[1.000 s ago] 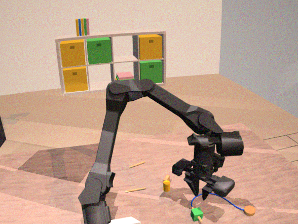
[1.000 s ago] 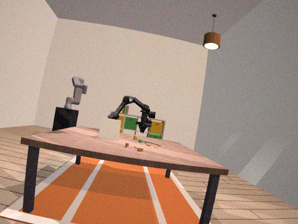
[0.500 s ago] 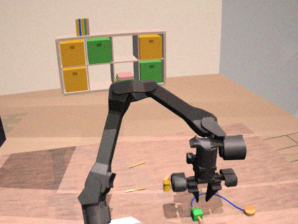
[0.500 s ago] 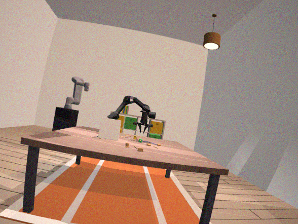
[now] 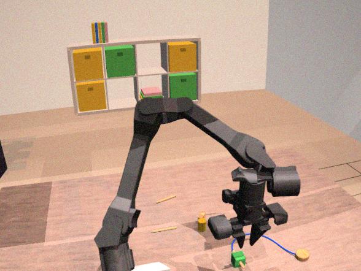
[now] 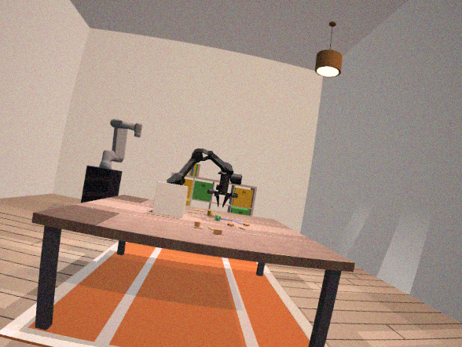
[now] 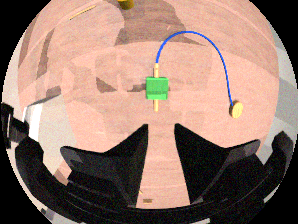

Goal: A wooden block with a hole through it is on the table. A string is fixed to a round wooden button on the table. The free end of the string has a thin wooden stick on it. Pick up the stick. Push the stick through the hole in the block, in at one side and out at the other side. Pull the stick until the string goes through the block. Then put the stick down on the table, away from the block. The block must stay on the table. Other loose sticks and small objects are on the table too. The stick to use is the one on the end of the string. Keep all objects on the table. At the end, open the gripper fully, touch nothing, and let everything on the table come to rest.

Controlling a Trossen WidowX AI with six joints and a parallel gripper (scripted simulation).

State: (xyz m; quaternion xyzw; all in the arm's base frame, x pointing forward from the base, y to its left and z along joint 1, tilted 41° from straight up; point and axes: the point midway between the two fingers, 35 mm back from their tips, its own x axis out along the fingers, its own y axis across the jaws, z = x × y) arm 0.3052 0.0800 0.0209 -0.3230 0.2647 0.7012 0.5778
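My gripper tip is 7 cm above the green block, 3 cm to the right of it and 1 cm past it. Also, from my gripper tip: round wooden button: 18 cm ahead, 8 cm below, 1 cm to the left; then orange disc: 10 cm to the right, 8 cm below, 8 cm ahead; then thin wooden stick: 7 cm below, 4 cm to the left, 1 cm behind.
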